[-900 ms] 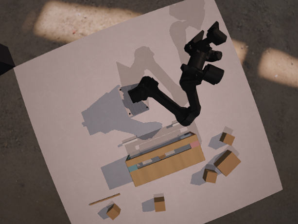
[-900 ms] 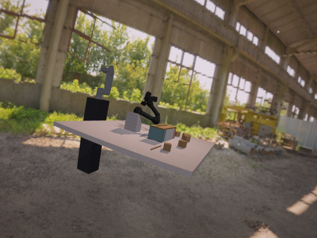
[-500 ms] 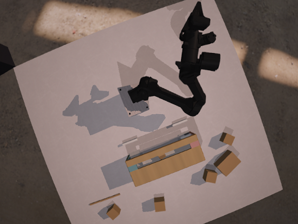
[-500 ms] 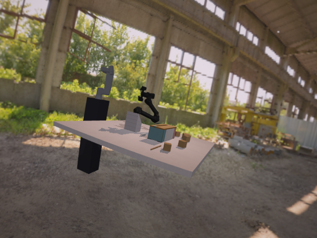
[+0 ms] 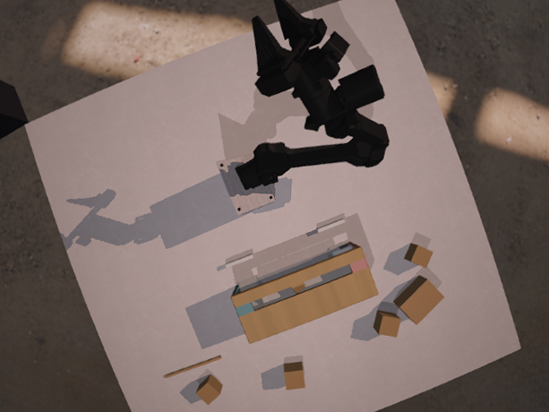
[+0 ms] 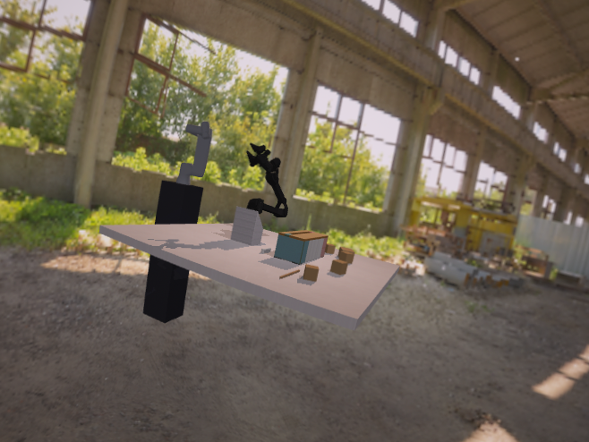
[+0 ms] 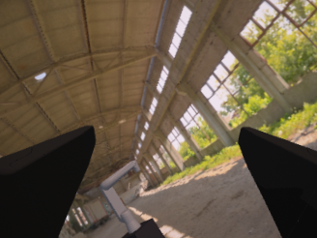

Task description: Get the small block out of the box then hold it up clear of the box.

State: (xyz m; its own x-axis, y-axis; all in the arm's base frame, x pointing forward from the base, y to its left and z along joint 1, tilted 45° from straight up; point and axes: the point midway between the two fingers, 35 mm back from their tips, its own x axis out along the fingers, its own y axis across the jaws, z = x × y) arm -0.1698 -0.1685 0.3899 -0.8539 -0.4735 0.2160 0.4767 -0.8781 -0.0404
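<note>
Now: the brown block 50 cm ahead of my gripper tip, 16 cm to the right of it and 48 cm below it. From my gripper tip the other things lie so: thin stick 62 cm ahead, 58 cm to the right, 56 cm below; then box 49 cm ahead, 15 cm to the right, 50 cm below.
</note>
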